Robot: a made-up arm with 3 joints. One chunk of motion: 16 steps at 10 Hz.
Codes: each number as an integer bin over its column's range. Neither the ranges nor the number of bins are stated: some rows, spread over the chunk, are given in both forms.
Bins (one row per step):
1: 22 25 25 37 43 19
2: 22 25 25 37 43 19
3: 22 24 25 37 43 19
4: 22 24 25 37 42 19
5: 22 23 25 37 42 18
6: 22 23 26 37 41 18
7: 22 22 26 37 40 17
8: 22 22 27 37 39 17
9: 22 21 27 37 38 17
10: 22 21 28 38 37 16
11: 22 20 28 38 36 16
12: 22 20 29 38 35 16
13: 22 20 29 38 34 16
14: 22 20 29 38 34 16
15: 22 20 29 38 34 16
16: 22 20 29 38 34 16
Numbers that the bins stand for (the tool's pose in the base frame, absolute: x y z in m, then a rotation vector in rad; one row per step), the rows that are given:
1: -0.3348 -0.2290 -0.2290 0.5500 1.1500 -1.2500
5: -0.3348 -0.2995 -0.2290 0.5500 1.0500 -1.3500
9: -0.3348 -0.3700 -0.1586 0.5500 0.6500 -1.4500
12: -0.3348 -0.4052 -0.0881 0.6500 0.3500 -1.5500
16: -0.3348 -0.4052 -0.0881 0.6500 0.2500 -1.5500
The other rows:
2: -0.3348 -0.2290 -0.2290 0.5500 1.1500 -1.2500
3: -0.3348 -0.2643 -0.2290 0.5500 1.1500 -1.2500
4: -0.3348 -0.2643 -0.2290 0.5500 1.0500 -1.2500
6: -0.3348 -0.2995 -0.1938 0.5500 0.9500 -1.3500
7: -0.3348 -0.3348 -0.1938 0.5500 0.8500 -1.4500
8: -0.3348 -0.3348 -0.1586 0.5500 0.7500 -1.4500
10: -0.3348 -0.3700 -0.1233 0.6500 0.5500 -1.5500
11: -0.3348 -0.4052 -0.1233 0.6500 0.4500 -1.5500
13: -0.3348 -0.4052 -0.0881 0.6500 0.2500 -1.5500
14: -0.3348 -0.4052 -0.0881 0.6500 0.2500 -1.5500
15: -0.3348 -0.4052 -0.0881 0.6500 0.2500 -1.5500

